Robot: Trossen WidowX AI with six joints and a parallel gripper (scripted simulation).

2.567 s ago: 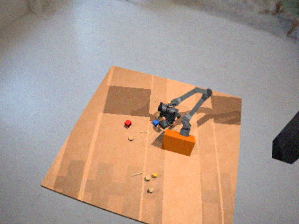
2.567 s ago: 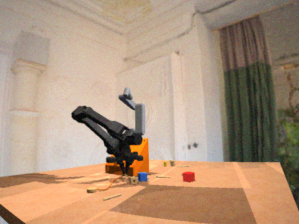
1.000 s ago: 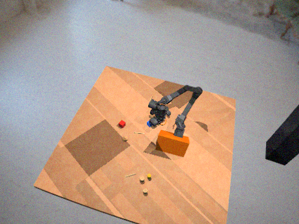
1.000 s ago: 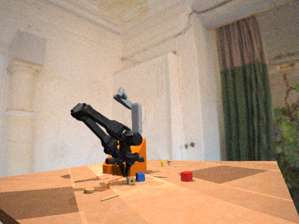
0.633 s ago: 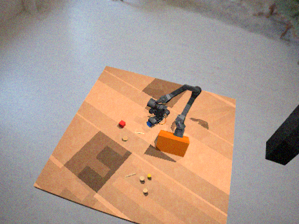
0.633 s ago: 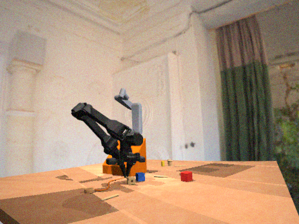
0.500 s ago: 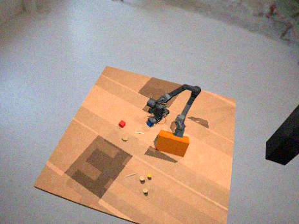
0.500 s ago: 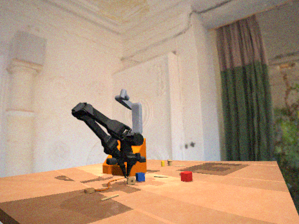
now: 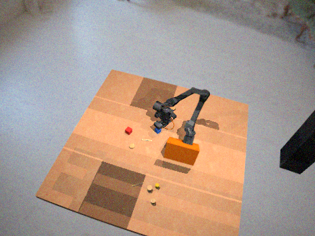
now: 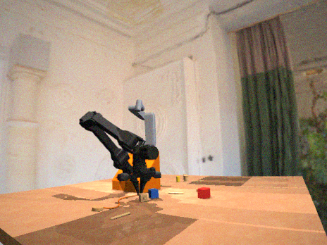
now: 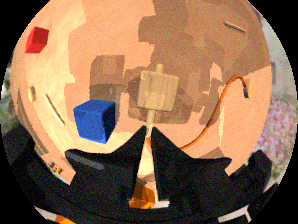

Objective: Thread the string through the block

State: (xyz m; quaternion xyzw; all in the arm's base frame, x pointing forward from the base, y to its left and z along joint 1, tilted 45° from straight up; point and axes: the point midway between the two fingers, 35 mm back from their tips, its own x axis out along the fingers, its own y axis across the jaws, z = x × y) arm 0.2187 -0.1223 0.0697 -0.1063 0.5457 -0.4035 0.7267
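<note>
The small wooden block is 40 mm ahead of my gripper tip and 20 mm to the right of it. Round my gripper tip: wooden button 210 mm to the right, 10 mm below; then thin wooden stick 10 mm ahead, 10 mm to the right; then blue cube 30 mm ahead, 50 mm to the left.
</note>
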